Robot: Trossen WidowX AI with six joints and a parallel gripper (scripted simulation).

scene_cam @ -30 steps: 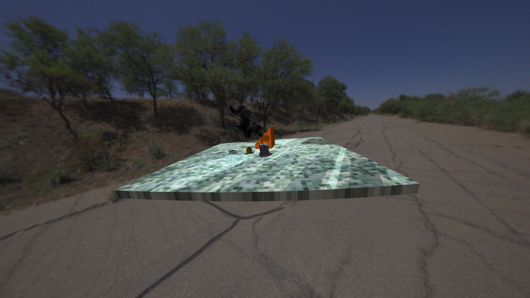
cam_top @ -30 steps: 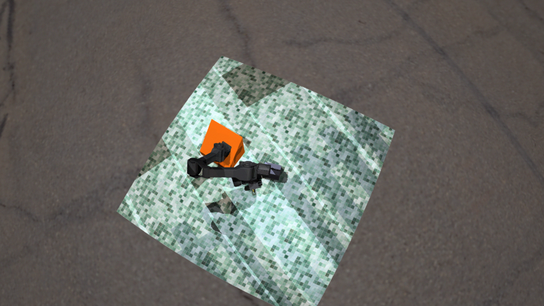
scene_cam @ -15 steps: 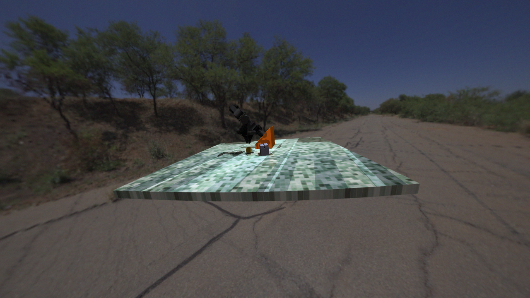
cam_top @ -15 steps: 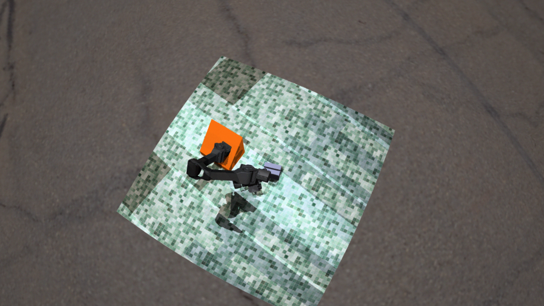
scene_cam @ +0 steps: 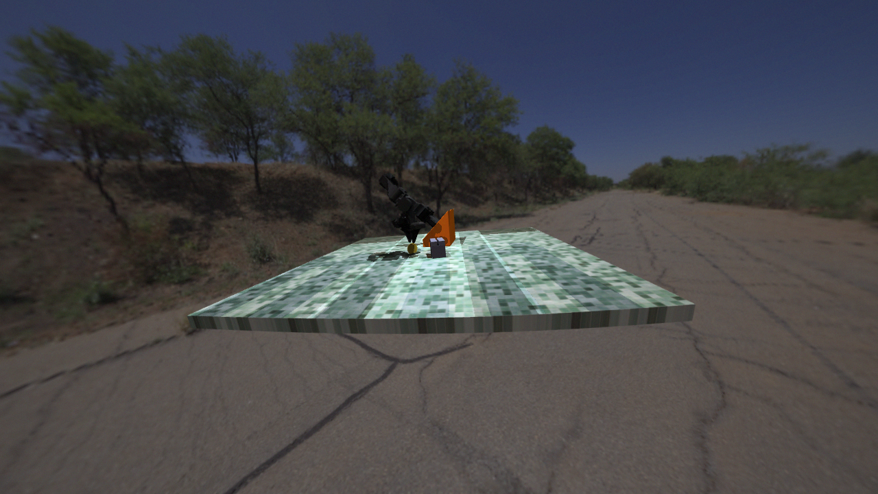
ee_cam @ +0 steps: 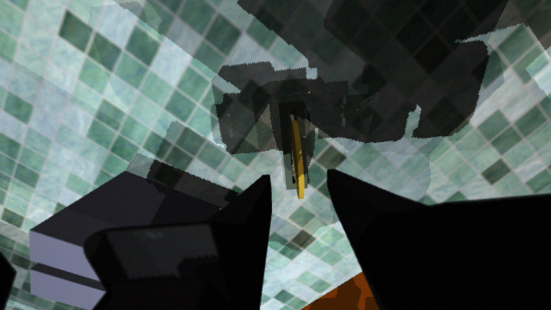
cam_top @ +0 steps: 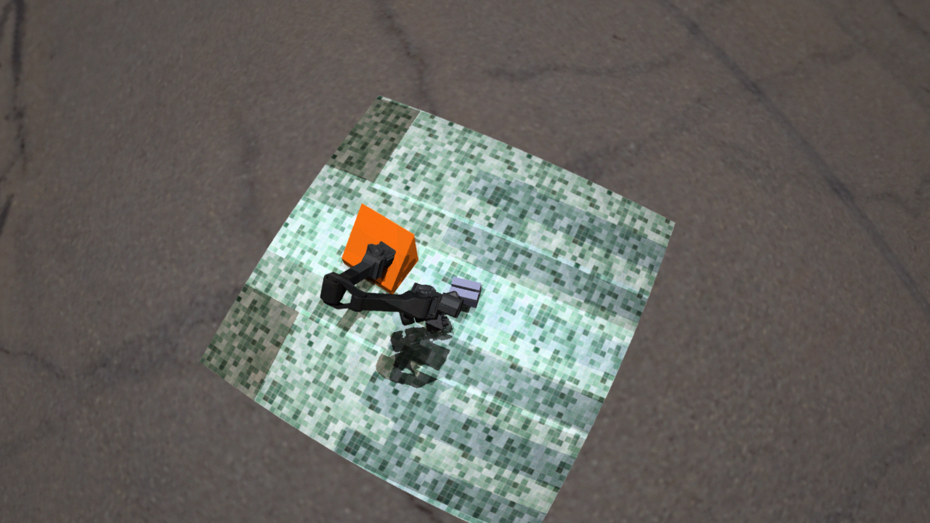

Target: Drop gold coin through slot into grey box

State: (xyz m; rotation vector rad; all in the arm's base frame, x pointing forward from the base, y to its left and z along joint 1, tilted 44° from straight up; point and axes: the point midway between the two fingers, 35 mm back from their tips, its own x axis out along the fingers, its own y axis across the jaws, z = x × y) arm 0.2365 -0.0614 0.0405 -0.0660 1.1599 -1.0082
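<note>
My gripper tip is 3 cm above the thin gold coin.
</note>
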